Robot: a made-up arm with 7 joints. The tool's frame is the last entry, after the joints.
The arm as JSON. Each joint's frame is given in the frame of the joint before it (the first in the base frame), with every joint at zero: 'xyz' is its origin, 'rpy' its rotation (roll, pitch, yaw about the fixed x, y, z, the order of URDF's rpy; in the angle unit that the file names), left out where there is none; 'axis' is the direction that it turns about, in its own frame. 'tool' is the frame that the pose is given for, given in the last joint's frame.
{
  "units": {
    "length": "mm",
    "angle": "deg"
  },
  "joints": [
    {
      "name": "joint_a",
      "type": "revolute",
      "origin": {
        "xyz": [
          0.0,
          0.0,
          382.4
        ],
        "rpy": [
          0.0,
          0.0,
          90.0
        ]
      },
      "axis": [
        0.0,
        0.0,
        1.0
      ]
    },
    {
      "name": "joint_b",
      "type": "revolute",
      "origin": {
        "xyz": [
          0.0,
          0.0,
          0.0
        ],
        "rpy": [
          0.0,
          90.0,
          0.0
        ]
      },
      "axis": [
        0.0,
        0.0,
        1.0
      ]
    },
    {
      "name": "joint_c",
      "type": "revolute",
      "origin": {
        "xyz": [
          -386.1,
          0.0,
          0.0
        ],
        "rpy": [
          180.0,
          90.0,
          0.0
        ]
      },
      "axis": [
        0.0,
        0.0,
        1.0
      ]
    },
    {
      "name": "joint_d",
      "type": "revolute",
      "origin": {
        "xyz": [
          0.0,
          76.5,
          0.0
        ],
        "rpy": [
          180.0,
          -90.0,
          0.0
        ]
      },
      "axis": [
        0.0,
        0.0,
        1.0
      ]
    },
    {
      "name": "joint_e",
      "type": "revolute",
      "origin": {
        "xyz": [
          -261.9,
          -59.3,
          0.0
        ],
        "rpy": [
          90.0,
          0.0,
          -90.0
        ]
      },
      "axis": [
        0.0,
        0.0,
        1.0
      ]
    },
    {
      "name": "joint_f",
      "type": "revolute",
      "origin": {
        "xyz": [
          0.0,
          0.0,
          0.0
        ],
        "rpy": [
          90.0,
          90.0,
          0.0
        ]
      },
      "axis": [
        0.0,
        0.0,
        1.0
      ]
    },
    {
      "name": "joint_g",
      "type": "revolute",
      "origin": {
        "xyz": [
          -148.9,
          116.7,
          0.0
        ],
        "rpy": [
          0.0,
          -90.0,
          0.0
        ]
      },
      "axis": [
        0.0,
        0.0,
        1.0
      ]
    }
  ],
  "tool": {
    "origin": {
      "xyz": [
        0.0,
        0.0,
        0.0
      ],
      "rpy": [
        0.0,
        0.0,
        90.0
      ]
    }
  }
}
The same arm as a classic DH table. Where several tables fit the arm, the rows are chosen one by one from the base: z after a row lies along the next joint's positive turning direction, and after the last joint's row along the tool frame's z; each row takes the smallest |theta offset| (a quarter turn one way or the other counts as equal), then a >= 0, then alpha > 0; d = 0 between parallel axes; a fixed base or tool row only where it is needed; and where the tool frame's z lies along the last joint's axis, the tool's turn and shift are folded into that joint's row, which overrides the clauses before.
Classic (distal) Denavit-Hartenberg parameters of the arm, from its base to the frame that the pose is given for. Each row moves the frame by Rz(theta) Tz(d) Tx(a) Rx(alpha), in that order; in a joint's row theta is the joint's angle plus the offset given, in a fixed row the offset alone. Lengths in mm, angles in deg.
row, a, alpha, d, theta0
joint_a, 0, -90, 382.4, 0
joint_b, 0, 90, 0, 0
joint_c, 76.5, 90, 386.1, 0
joint_d, 59.3, 90, 0, 0
joint_e, 0, 90, 261.9, 0
joint_f, 116.7, -90, 0, 0
joint_g, 0, 0, 148.9, 0

